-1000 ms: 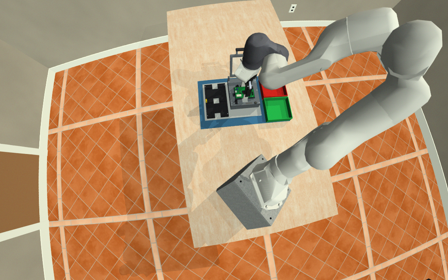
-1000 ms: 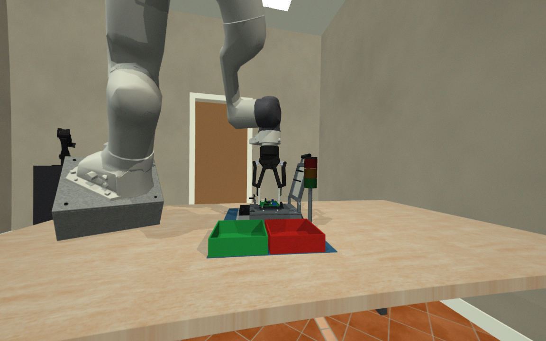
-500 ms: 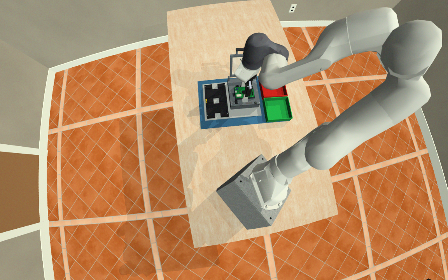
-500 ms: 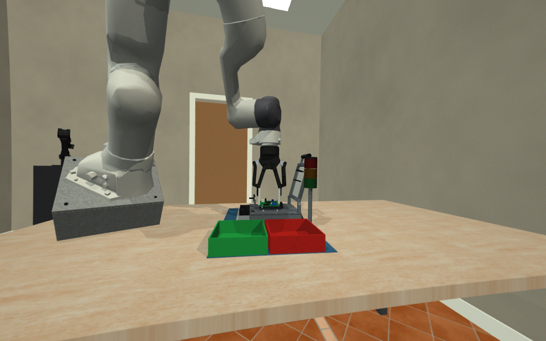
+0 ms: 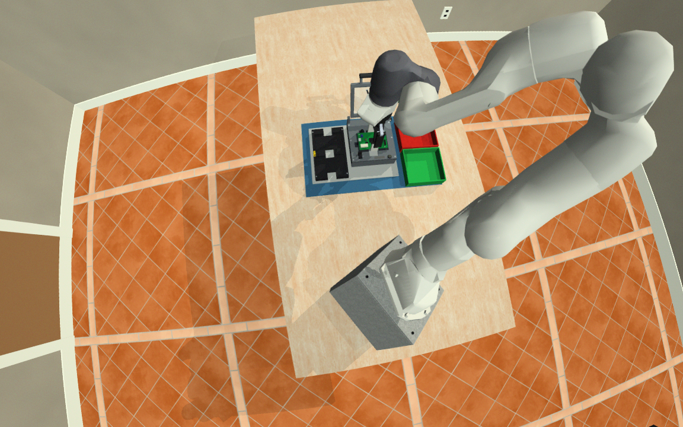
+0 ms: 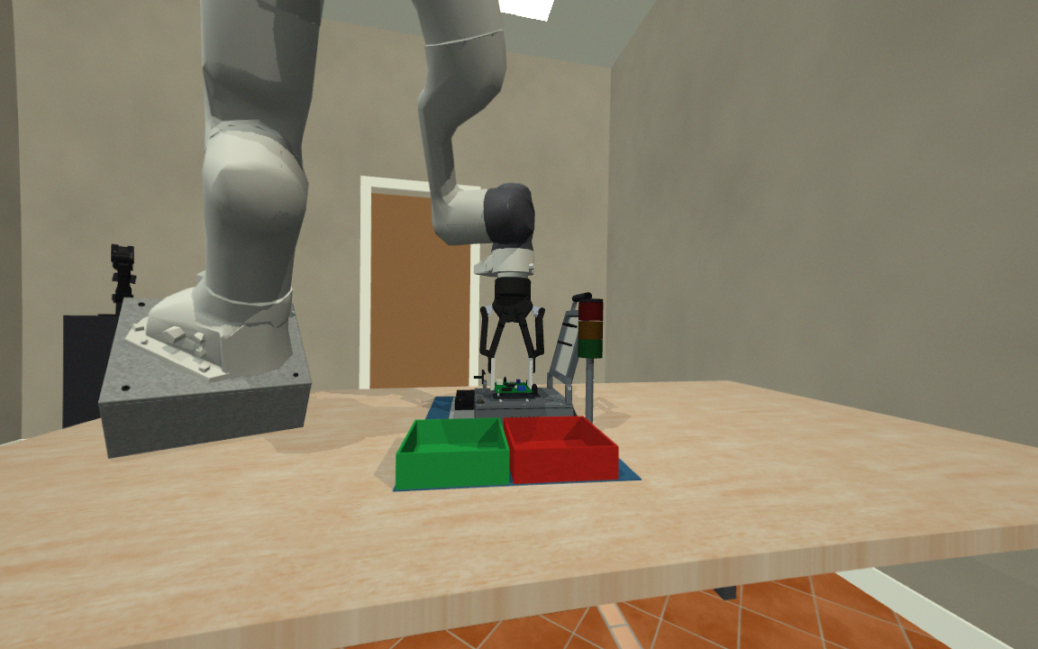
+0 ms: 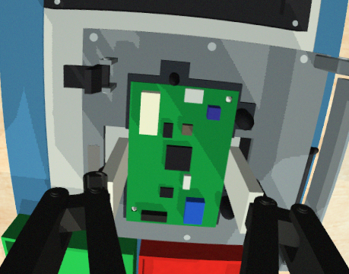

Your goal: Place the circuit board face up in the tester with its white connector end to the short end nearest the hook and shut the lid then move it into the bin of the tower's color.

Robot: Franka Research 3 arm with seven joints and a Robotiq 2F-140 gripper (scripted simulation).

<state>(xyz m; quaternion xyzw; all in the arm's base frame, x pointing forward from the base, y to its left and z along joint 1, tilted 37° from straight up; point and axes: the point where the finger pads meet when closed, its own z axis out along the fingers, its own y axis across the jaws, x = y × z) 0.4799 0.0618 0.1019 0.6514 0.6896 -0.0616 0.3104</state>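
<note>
Right now my hand is 2 cm above the green circuit board. Round my hand: latch hook (6 cm to the left, 6 cm behind, 1 cm below); then tester plate (3 cm below, 1 cm to the left, 1 cm ahead); then tester lid (12 cm ahead, 8 cm above, 1 cm to the right).
</note>
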